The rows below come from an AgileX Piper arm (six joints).
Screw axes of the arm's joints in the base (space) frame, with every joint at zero. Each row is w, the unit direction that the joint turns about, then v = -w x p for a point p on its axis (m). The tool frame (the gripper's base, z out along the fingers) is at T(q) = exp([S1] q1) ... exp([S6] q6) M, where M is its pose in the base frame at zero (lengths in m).
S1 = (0, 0, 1, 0.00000, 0.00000, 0.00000)
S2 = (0, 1, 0, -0.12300, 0.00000, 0.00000)
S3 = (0, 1, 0, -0.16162, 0.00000, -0.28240)
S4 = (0.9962, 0, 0.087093, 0.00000, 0.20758, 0.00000)
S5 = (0, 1, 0, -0.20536, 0.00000, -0.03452)
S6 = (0.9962, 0, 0.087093, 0.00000, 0.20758, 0.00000)
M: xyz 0.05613 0.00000 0.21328 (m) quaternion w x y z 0.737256 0 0.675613 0
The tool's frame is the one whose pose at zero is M.
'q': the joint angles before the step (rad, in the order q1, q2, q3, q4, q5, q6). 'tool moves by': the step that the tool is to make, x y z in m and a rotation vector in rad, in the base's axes. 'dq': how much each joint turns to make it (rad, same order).
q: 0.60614, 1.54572, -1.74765, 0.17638, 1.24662, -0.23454
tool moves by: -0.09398, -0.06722, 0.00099, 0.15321, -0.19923, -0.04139
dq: -0.00001, -0.47043, 0.46181, -0.00008, -0.24622, 0.00000
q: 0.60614, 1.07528, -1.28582, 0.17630, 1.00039, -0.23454
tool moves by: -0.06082, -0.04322, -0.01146, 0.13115, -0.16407, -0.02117
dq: -0.00008, -0.31513, 0.24144, 0.00667, -0.13808, -0.00010
